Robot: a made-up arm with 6 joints.
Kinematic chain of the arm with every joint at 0, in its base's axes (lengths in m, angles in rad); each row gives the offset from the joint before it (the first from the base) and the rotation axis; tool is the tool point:
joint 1: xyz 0 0 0.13 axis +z
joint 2: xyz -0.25 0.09 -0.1 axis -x
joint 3: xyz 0.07 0.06 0 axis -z
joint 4: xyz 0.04 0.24 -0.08 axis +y
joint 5: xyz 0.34 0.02 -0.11 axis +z
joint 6: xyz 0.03 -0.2 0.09 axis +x
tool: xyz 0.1 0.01 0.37
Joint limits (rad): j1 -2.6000..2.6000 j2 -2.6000..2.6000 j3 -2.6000..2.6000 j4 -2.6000..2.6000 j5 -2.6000..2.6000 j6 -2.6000..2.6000
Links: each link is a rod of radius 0.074 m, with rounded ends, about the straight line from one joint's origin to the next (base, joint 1, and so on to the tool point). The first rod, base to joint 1, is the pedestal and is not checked.
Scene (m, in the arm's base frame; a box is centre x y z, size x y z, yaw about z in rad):
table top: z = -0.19
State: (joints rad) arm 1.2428 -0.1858 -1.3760 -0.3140 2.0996 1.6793
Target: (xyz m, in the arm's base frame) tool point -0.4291 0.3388 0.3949
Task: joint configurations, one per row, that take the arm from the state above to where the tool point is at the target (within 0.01 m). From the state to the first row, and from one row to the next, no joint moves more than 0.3 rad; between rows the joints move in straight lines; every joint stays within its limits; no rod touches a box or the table.
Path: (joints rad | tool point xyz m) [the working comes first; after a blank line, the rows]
Joints at the target: 1.5925 -0.1665 -0.9270 -0.5912 0.3604 1.4917
Straight joint move there: clear.

1: 1.3011 -0.1826 -1.3012 -0.3602 1.8097 1.6480 | -1.1495 -0.1522 0.4017
2: 1.3594 -0.1794 -1.2263 -0.4064 1.5199 1.6168 | -1.0716 0.0066 0.4654
3: 1.4176 -0.1762 -1.1515 -0.4526 1.2300 1.5855 | -0.9472 0.1471 0.4983
4: 1.4759 -0.1730 -1.0767 -0.4988 0.9401 1.5543 | -0.7882 0.2553 0.4967
5: 1.5342 -0.1697 -1.0018 -0.5450 0.6503 1.5230 | -0.6100 0.3212 0.4610
6: 1.5925 -0.1665 -0.9270 -0.5912 0.3604 1.4917 | -0.4291 0.3388 0.3949

